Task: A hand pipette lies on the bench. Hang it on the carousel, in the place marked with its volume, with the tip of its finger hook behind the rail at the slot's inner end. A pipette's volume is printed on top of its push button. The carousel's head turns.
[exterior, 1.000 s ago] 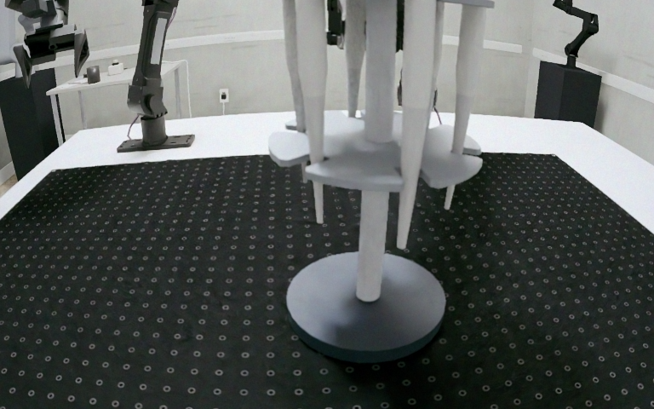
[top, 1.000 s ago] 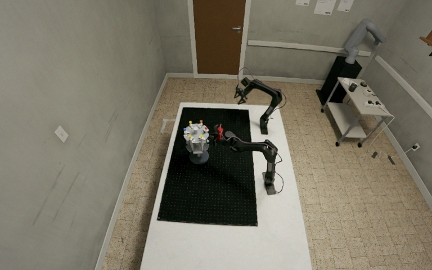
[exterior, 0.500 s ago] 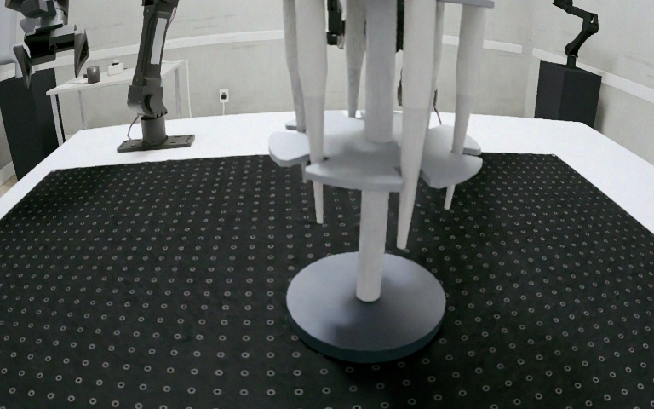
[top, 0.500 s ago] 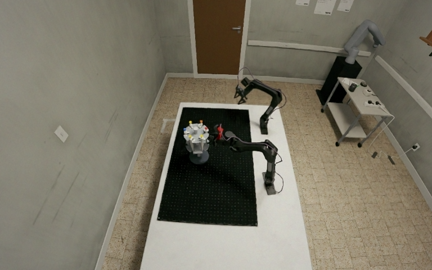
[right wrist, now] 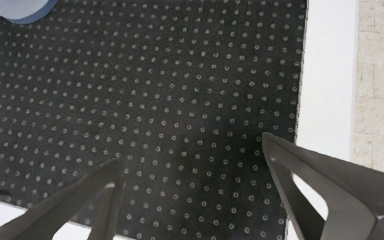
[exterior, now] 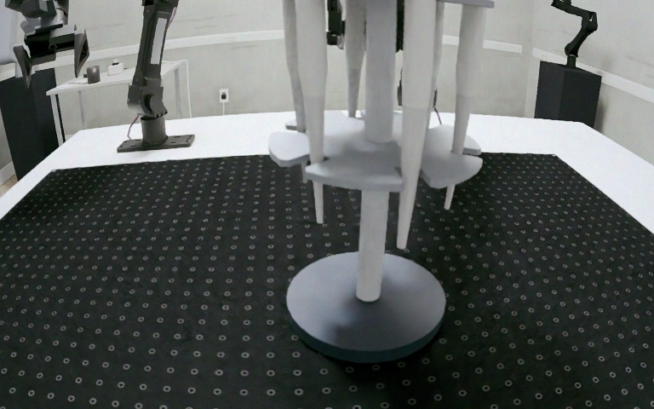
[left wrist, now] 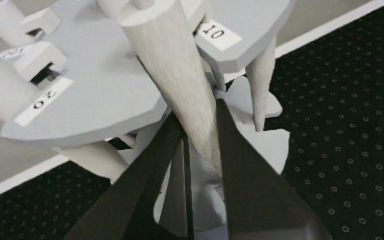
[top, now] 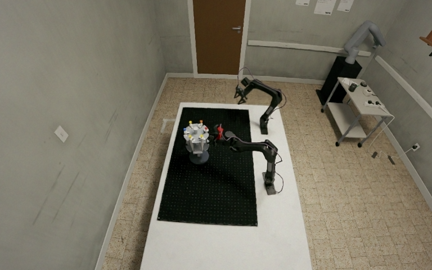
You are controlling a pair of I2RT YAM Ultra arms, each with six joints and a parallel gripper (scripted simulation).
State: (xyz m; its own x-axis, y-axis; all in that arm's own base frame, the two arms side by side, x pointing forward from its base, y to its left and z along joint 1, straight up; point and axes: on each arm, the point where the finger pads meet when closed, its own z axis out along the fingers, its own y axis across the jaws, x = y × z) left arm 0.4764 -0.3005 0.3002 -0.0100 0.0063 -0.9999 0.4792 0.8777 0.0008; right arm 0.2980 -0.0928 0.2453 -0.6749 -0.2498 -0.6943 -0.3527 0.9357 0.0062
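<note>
Right now the white pipette is 10 mm ahead of my left hand, 10 mm to the right of it and 20 mm below it.
</note>
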